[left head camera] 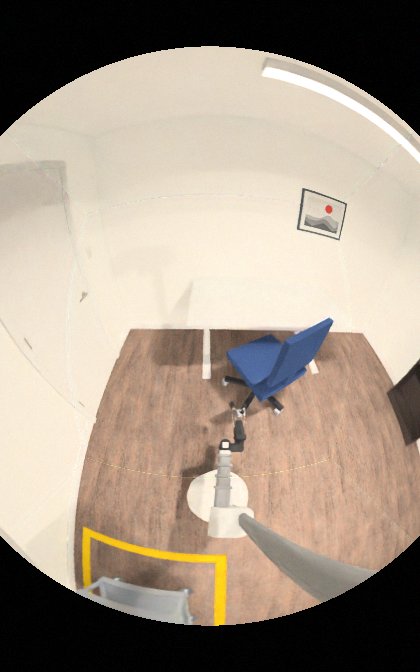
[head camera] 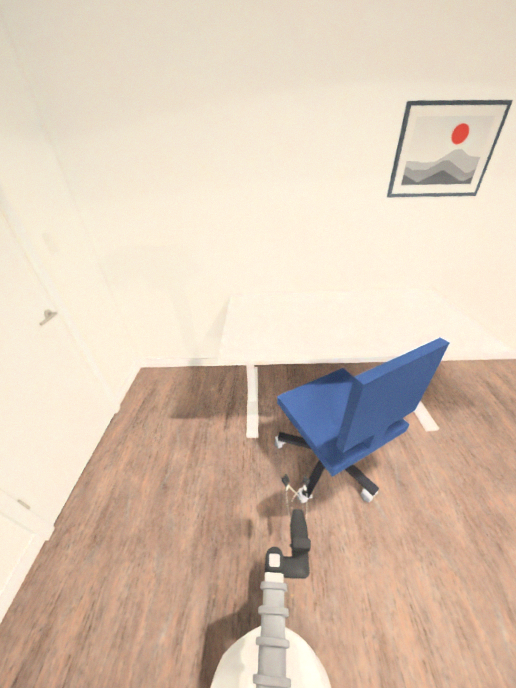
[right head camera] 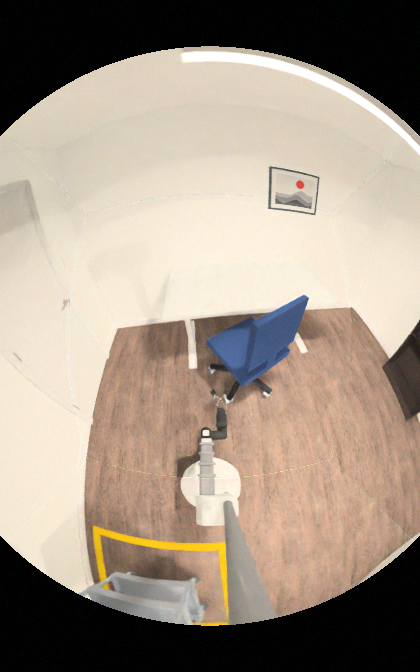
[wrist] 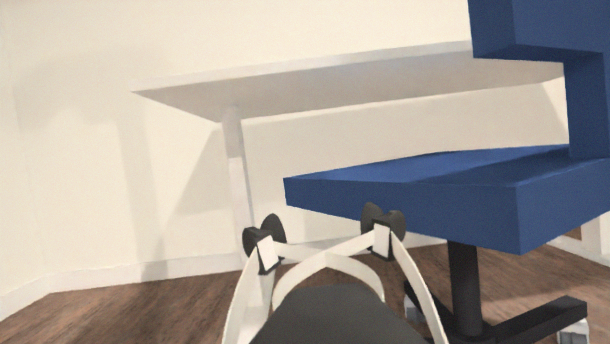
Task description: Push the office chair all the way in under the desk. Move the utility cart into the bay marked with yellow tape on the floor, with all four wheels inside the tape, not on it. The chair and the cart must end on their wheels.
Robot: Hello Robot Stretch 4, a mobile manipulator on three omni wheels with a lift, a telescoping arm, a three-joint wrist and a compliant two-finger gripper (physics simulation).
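Places are measured from the robot's base along level axes (x back, y left, z down), in millimetres.
Pixels of known places: gripper, between the fingertips: (head camera: 295,474) (wrist: 322,226).
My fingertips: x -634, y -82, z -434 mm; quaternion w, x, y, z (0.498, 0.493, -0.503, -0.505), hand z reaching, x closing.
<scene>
Behind a point stands the place of what it marks.
The blue office chair (head camera: 388,405) {z -743, x -768, y -427 mm} (left head camera: 302,355) (right head camera: 275,340) (wrist: 400,210) {z -408, x -776, y -175 mm} stands upright on its base at the front of the white desk (head camera: 333,325) {z -694, x -1416, y -329 mm} (left head camera: 260,300) (right head camera: 225,290) (wrist: 350,85) {z -669, x -1357, y -195 mm}. Its seat points left, and its backrest stands at the right, outside the desk. My gripper (head camera: 295,481) {z -435, x -634, y -82 mm} (left head camera: 237,406) (right head camera: 219,394) (wrist: 322,226) {z -435, x -634, y -82 mm} is open and empty, close to the chair's near left side; one fingertip overlaps the seat edge in the wrist view. The grey utility cart (left head camera: 155,598) (right head camera: 155,599) is upright at the yellow tape (left head camera: 220,590) (right head camera: 170,545); its wheels are hidden.
The desk's left leg (head camera: 252,400) (wrist: 240,185) {z -409, x -1411, y 189 mm} stands left of the chair. A dark cabinet (left head camera: 407,405) (right head camera: 405,375) is at the right wall. A door (head camera: 33,389) {z -639, x -875, y 1232 mm} is in the left wall. My white base (left head camera: 200,495) (right head camera: 190,482) stands between the chair and the tape.
</scene>
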